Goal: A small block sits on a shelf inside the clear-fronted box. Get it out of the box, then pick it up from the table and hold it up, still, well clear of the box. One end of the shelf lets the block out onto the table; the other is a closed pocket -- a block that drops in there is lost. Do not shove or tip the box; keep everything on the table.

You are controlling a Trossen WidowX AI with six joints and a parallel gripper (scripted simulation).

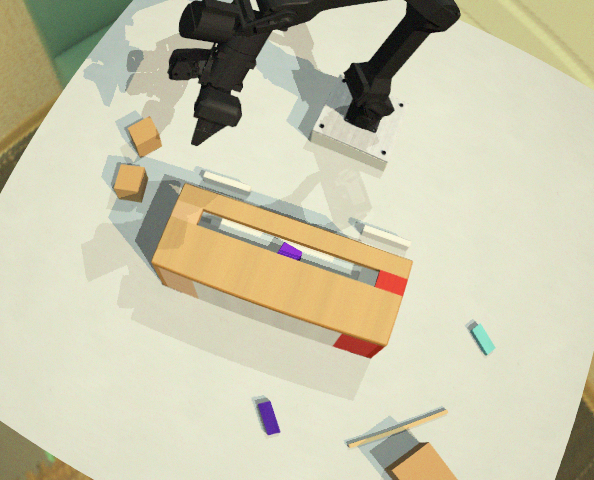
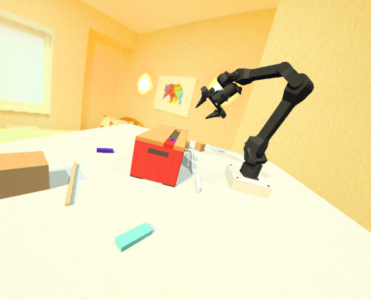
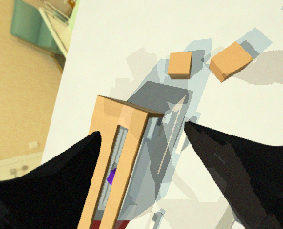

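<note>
Now: the purple block 190 mm to the left of my gripper tip, 150 mm below it and 90 mm ahead of it. From my gripper tip the other things lie so: purple bar 340 mm ahead, 260 mm to the left, 230 mm below; then teal bar 580 mm to the left, 230 mm below, 80 mm ahead; then wooden stick 480 mm to the left, 280 mm ahead, 230 mm below.
</note>
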